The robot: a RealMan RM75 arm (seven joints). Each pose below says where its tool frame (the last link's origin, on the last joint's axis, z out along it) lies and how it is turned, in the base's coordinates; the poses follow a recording.
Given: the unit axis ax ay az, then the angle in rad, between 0 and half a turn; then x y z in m.
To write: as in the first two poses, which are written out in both.
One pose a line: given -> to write
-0.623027, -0.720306, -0.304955, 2.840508, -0.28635, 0.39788, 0.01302 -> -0.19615, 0.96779, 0.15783, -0.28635; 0.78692, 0.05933, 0.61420, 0.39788; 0.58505, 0.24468, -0.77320, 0.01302; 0, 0, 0, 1
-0.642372, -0.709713, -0.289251, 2.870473, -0.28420, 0.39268, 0.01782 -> -0.15326, 0.97261, 0.17476, -0.28420; 0.81768, 0.02551, 0.57511, 0.39268; 0.55489, 0.23104, -0.79920, 0.01782; 0, 0, 0, 1
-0.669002, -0.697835, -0.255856, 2.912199, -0.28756, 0.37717, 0.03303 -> -0.09040, 0.97966, 0.17917, -0.28756; 0.86330, -0.01261, 0.50454, 0.37717; 0.49653, 0.20029, -0.84459, 0.03303; 0, 0, 0, 1
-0.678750, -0.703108, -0.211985, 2.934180, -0.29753, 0.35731, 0.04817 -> -0.06704, 0.98789, 0.13990, -0.29753; 0.90059, -0.00044, 0.43468, 0.35731; 0.42948, 0.15513, -0.88965, 0.04817; 0, 0, 0, 1
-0.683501, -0.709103, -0.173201, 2.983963, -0.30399, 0.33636, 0.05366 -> -0.05905, 0.99053, 0.12399, -0.30399; 0.93615, 0.01182, 0.35141, 0.33636; 0.34661, 0.13682, -0.92798, 0.05366; 0, 0, 0, 1
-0.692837, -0.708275, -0.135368, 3.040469, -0.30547, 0.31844, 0.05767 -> -0.03730, 0.99260, 0.11560, -0.30547; 0.96526, 0.00585, 0.26121, 0.31844; 0.25860, 0.12132, -0.95834, 0.05767; 0, 0, 0, 1
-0.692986, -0.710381, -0.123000, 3.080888, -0.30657, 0.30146, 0.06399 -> -0.03858, 0.99112, 0.12722, -0.30657; 0.97620, 0.01020, 0.21663, 0.30146; 0.21341, 0.13255, -0.96793, 0.06399; 0, 0, 0, 1
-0.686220, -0.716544, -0.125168, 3.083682, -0.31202, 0.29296, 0.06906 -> -0.05732, 0.98983, 0.13017, -0.31202; 0.97534, 0.02769, 0.21894, 0.29296; 0.21311, 0.13951, -0.96702, 0.06906; 0, 0, 0, 1
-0.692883, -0.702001, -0.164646, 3.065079, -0.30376, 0.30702, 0.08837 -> -0.03831, 0.98397, 0.17417, -0.30376; 0.95880, -0.01291, 0.28379, 0.30702; 0.28149, 0.17786, -0.94294, 0.08837; 0, 0, 0, 1
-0.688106, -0.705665, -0.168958, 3.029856, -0.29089, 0.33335, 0.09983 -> -0.04974, 0.98696, 0.15311, -0.29089; 0.94928, -0.00094, 0.31444, 0.33335; 0.31048, 0.16099, -0.93685, 0.09983; 0, 0, 0, 1
